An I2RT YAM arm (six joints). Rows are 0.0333 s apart.
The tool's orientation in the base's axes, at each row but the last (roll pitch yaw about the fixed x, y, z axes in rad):
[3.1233, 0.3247, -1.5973]
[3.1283, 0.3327, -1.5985]
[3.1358, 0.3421, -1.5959]
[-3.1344, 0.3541, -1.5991]
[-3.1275, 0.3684, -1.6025]
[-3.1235, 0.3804, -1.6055]
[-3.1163, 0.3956, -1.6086]
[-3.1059, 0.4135, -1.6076]
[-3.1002, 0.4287, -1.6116]
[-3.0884, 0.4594, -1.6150]
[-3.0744, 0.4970, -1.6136]
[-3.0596, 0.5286, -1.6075]
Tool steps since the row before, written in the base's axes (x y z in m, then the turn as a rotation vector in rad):
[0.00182, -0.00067, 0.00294, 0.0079, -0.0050, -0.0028]
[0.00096, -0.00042, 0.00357, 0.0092, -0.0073, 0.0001]
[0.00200, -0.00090, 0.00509, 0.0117, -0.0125, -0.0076]
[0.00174, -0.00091, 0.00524, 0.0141, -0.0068, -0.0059]
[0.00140, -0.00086, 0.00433, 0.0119, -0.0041, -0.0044]
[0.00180, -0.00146, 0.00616, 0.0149, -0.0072, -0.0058]
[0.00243, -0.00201, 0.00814, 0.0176, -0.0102, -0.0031]
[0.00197, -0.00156, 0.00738, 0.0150, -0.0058, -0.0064]
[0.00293, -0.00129, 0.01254, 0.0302, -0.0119, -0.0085]
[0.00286, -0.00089, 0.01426, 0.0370, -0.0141, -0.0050]
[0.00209, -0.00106, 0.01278, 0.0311, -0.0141, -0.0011]
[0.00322, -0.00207, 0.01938, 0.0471, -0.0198, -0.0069]
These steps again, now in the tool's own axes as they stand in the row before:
[-0.00035, -0.00178, -0.00302, 0.0054, -0.0080, 0.0010]
[-0.00079, -0.00092, -0.00352, 0.0066, -0.0094, -0.0025]
[-0.00091, -0.00199, -0.00509, 0.0140, -0.0120, 0.0030]
[-0.00101, -0.00180, -0.00520, 0.0080, -0.0143, 0.0034]
[-0.00080, -0.00149, -0.00431, 0.0051, -0.0120, 0.0029]
[-0.00099, -0.00196, -0.00620, 0.0084, -0.0151, 0.0032]
[-0.00137, -0.00271, -0.00818, 0.0100, -0.0180, -0.0004]
[-0.00160, -0.00229, -0.00728, 0.0074, -0.0151, 0.0043]
[-0.00415, -0.00347, -0.01176, 0.0132, -0.0305, 0.0046]
[-0.00564, -0.00359, -0.01295, 0.0134, -0.0376, 0.0010]
[-0.00524, -0.00291, -0.01153, 0.0117, -0.0319, -0.0030]
[-0.00809, -0.00473, -0.01739, 0.0191, -0.0479, 0.0008]

